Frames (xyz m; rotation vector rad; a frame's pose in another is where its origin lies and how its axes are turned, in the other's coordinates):
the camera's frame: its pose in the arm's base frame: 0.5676 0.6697 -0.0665 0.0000 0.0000 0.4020
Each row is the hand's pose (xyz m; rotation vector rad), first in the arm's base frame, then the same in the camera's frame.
Working: the arm's base frame: its pose in the camera's frame: -0.7844 -0.3942 0.0665 0.0000 0.0000 -0.4020

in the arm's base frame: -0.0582 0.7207 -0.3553 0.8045 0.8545 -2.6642
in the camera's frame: -0.5560 0.2918 -0.2888 -0.9851 -0.6952 2.7511
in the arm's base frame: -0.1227 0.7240 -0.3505 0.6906 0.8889 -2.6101
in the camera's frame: -0.6140 0.3201 -0.2840 -0.9131 -0.7837 2.8254
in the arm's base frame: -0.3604 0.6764 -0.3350 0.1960 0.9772 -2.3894
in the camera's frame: -0.8514 0.3693 -0.2685 0.4278 1.0147 -2.7488
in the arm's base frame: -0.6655 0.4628 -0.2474 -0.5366 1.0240 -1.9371
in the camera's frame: -1.2157 0.2921 -0.1809 -0.3477 1.2017 -2.2851
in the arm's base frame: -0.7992 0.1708 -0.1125 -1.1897 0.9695 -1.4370
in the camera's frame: -1.4530 0.0756 -0.0460 -1.0308 1.2591 -1.7475
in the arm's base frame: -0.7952 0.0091 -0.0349 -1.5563 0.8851 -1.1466
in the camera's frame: -1.5126 -0.0747 0.0316 -1.4135 1.2350 -1.4255
